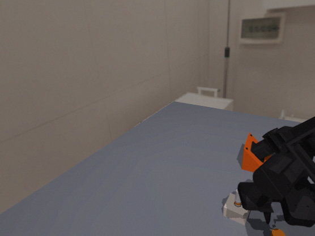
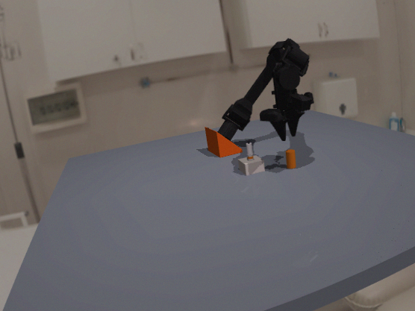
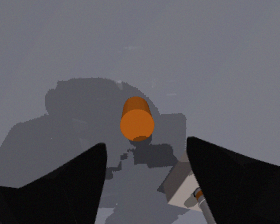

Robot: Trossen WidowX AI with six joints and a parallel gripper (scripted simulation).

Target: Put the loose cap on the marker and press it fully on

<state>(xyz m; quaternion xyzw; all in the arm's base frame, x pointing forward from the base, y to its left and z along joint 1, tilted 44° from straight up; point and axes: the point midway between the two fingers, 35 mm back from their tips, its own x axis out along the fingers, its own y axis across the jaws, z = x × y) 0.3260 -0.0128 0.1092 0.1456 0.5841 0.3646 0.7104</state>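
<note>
Right now the orange cap is 70 mm below my gripper tip. Also, from my gripper tip: white marker (70 mm behind, 100 mm to the right, 20 mm below); then block (70 mm behind, 100 mm to the right, 70 mm below).
</note>
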